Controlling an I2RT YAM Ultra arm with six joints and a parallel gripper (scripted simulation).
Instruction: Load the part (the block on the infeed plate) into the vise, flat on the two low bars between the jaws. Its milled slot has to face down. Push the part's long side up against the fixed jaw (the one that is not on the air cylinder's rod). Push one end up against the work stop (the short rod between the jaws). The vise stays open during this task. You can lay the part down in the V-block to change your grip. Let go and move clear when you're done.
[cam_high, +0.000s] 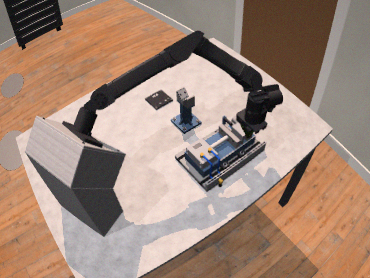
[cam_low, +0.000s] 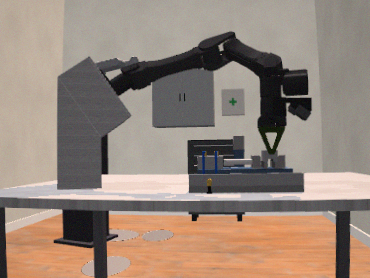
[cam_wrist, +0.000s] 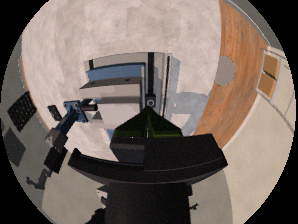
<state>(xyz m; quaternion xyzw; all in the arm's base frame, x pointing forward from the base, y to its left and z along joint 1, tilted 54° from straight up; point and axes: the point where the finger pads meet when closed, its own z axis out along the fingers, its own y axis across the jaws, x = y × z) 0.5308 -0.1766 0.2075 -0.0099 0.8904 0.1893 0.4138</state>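
The grey part lies 4 cm to the left of my hand, 2 cm below it and 1 cm behind it. Round my hand: fixed jaw: 7 cm to the left, 3 cm below, 1 cm ahead; moving jaw: 5 cm to the left, 5 cm behind, 3 cm below; air cylinder rod: 10 cm behind, 4 cm to the left, 3 cm below.
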